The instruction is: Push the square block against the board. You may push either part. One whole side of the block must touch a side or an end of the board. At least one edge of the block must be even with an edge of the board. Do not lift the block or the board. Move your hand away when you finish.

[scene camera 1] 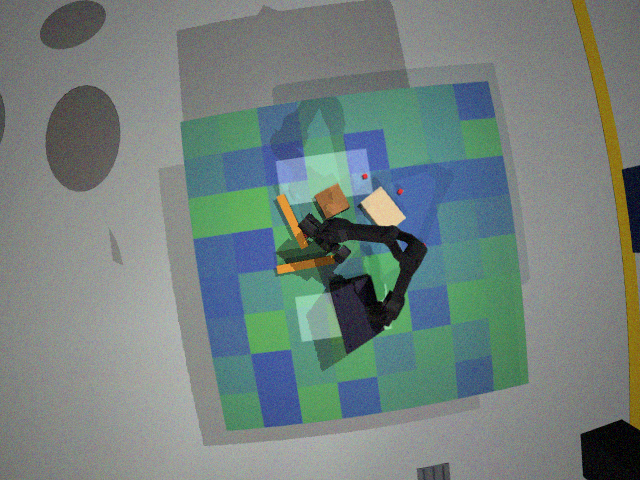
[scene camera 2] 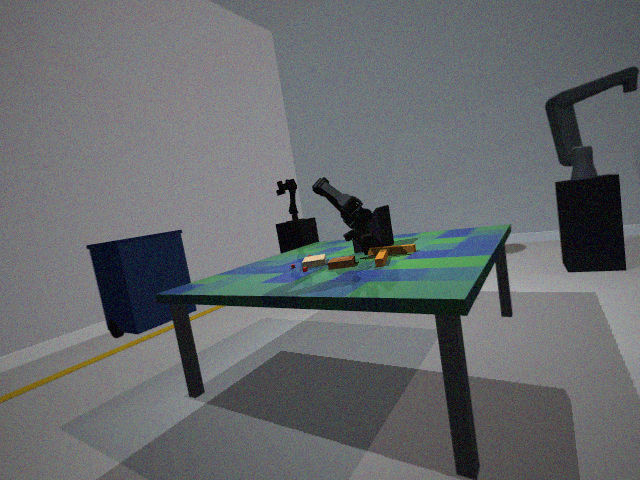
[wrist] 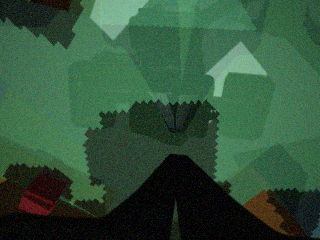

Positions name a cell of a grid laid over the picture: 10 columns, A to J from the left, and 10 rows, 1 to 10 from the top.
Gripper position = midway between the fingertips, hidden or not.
My gripper (wrist: F7) is shut and holds nothing. I also see a brown square block (scene camera 1: F5).
